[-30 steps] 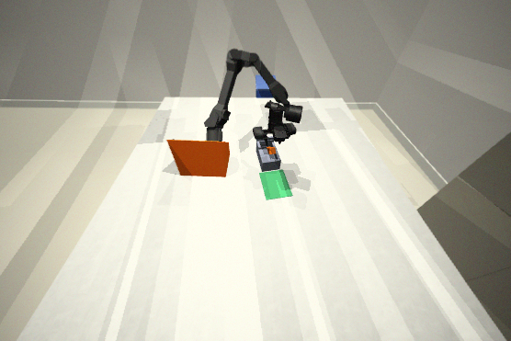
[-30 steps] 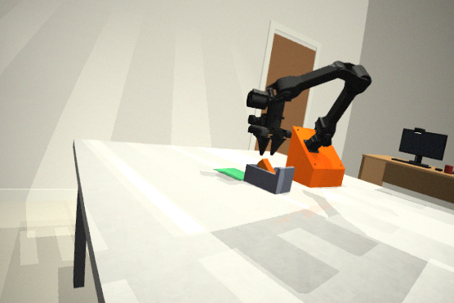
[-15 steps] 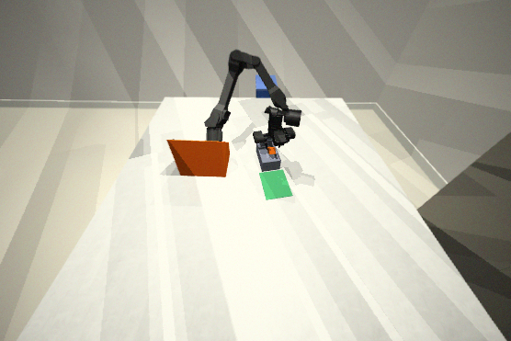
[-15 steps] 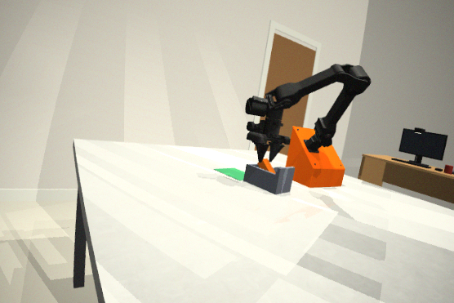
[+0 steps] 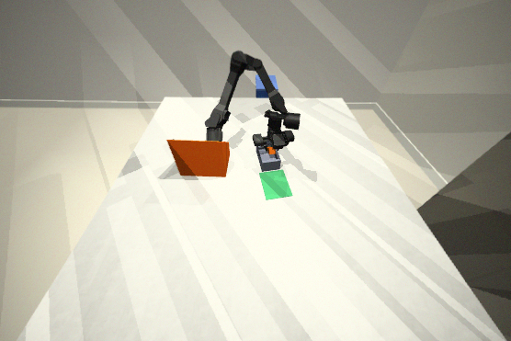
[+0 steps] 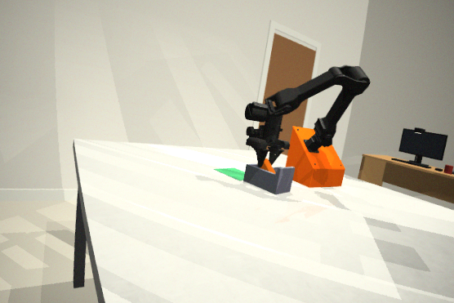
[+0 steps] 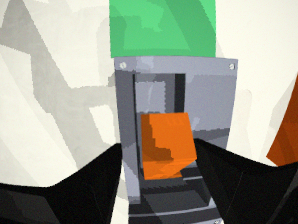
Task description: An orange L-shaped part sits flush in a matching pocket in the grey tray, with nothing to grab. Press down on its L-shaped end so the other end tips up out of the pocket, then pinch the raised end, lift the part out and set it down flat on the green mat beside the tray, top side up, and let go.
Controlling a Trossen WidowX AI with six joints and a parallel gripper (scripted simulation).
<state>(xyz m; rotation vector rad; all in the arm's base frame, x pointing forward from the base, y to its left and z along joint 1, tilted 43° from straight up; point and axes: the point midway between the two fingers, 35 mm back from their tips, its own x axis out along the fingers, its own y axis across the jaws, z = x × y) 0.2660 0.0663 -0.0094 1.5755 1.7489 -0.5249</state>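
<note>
Right now the green mat is 2 cm ahead of my gripper tip, 14 cm to the right of it and 8 cm below it. Also, from my gripper tip: orange L-shaped part (3 cm behind, 3 cm to the left, 3 cm below).
</note>
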